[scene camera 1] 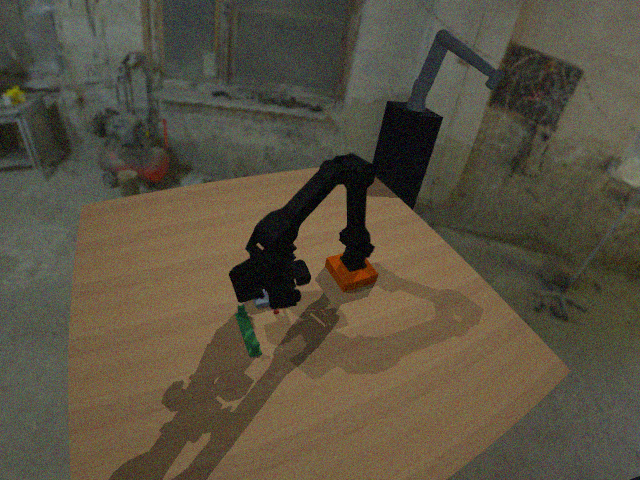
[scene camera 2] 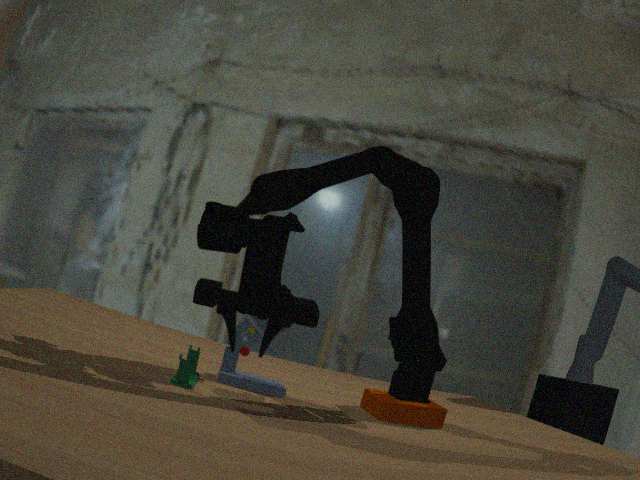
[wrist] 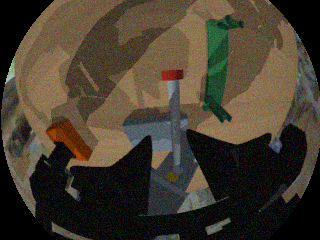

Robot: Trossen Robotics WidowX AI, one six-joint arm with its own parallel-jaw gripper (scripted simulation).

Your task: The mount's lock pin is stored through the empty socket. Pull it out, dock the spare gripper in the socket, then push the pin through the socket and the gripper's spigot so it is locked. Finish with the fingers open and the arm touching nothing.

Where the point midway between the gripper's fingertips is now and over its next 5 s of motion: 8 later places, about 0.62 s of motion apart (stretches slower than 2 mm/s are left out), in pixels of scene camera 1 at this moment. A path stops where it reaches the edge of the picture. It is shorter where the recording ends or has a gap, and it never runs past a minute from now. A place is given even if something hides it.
My gripper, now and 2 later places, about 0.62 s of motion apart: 269, 294; 275, 293; 279, 291
